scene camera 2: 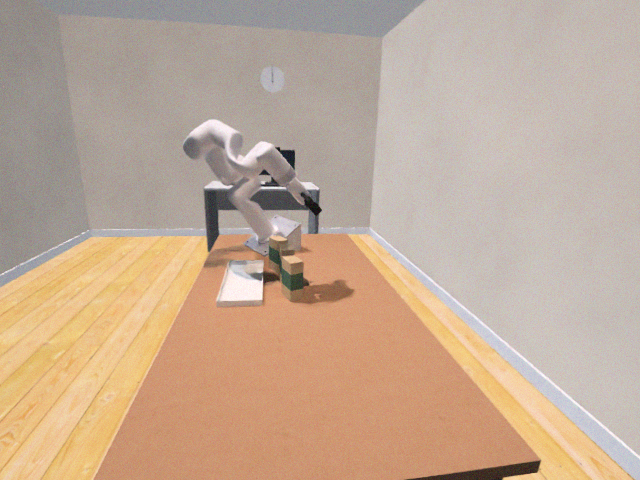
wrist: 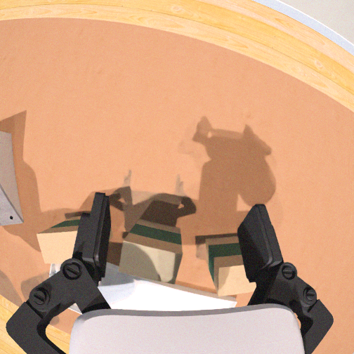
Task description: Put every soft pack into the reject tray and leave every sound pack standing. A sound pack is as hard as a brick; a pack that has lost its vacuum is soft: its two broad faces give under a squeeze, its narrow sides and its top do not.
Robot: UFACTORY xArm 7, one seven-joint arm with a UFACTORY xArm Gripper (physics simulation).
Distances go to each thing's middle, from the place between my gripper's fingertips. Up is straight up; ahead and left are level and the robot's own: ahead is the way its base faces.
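Labels:
Position of my hand relative to the white reject tray (scene camera 2: 242, 285): 27 cm to the left of the tray, 2 cm short of it, 28 cm above it.

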